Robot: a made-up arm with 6 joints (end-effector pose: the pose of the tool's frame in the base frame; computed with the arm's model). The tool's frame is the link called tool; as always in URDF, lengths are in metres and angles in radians. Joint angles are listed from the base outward.
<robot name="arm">
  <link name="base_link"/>
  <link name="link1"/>
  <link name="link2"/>
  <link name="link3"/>
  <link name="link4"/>
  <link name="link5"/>
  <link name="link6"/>
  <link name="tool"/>
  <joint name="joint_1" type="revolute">
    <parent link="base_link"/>
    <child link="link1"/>
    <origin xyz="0 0 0.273"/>
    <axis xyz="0 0 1"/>
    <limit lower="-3.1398" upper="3.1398" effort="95" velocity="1.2"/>
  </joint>
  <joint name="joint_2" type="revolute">
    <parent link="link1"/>
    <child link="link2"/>
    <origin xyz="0 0 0"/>
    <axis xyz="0 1 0"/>
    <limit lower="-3.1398" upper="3.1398" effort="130" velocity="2.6"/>
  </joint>
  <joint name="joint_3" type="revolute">
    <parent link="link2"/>
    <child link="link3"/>
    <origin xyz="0 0 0.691"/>
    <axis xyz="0 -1 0"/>
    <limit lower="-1.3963" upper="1.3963" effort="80" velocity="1.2"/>
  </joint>
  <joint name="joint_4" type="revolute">
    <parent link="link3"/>
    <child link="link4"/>
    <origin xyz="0 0 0"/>
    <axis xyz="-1 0 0"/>
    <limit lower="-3.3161" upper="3.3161" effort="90" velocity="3.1"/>
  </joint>
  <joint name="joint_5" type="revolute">
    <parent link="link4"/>
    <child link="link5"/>
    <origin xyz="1.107 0 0"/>
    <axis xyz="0 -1 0"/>
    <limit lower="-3.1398" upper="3.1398" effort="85" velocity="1.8"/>
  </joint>
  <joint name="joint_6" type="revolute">
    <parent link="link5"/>
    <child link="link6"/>
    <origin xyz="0 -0.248 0"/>
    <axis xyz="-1 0 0"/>
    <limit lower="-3.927" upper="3.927" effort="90" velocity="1.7"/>
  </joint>
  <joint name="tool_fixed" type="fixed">
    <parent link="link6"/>
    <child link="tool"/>
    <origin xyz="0 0 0"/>
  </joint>
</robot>
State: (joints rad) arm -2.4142 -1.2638 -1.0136 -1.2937 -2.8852 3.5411
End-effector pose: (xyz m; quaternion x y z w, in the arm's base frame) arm -0.3983 -0.2638 0.5248 -0.7652 -0.0811 0.2622 0.5824
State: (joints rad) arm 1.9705 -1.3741 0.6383 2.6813 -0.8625 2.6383
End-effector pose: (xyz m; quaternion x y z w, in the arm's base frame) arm 0.2819 -1.2383 1.3618 -0.8734 0.3181 -0.2639 0.2574
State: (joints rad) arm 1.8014 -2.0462 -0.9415 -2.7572 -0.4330 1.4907
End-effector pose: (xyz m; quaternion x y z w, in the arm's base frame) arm -0.2161 -0.0855 0.9039 0.6451 -0.0058 0.7638 0.0198
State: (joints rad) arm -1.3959 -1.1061 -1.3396 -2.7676 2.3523 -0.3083
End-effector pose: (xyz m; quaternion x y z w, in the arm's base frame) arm 0.3036 -0.3914 0.2384 -0.0186 0.4140 0.7274 0.5469
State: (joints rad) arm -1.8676 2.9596 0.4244 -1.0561 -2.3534 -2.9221
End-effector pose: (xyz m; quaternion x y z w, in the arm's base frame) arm 0.1487 0.9036 -0.8601 0.3465 -0.4940 -0.1283 0.7870
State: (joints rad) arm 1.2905 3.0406 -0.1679 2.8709 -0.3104 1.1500
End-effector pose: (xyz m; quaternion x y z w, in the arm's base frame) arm -0.5172 -0.9326 -0.4066 -0.1851 0.3909 -0.6649 0.6090
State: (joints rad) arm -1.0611 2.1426 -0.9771 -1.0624 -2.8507 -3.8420
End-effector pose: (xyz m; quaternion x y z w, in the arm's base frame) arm -0.3642 0.4041 0.0914 0.8942 -0.3972 -0.0020 0.2067
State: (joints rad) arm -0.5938 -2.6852 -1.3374 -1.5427 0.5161 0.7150
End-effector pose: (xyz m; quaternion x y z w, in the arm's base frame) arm 0.1470 -0.1076 0.6775 0.2416 -0.7408 -0.1228 0.6146
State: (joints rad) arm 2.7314 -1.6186 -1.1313 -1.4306 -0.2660 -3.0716
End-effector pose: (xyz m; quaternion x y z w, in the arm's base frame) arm -0.3557 0.1925 0.5413 0.0761 -0.8035 0.5523 0.2086
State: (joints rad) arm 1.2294 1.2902 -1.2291 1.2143 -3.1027 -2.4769
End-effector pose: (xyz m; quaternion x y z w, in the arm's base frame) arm 0.0481 -0.1232 -0.3698 -0.7062 -0.5819 -0.0979 0.3911
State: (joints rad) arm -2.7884 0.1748 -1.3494 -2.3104 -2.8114 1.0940
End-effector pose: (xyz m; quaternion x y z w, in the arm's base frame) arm 0.0684 -0.1529 -0.1609 0.1302 -0.7316 -0.0710 0.6654
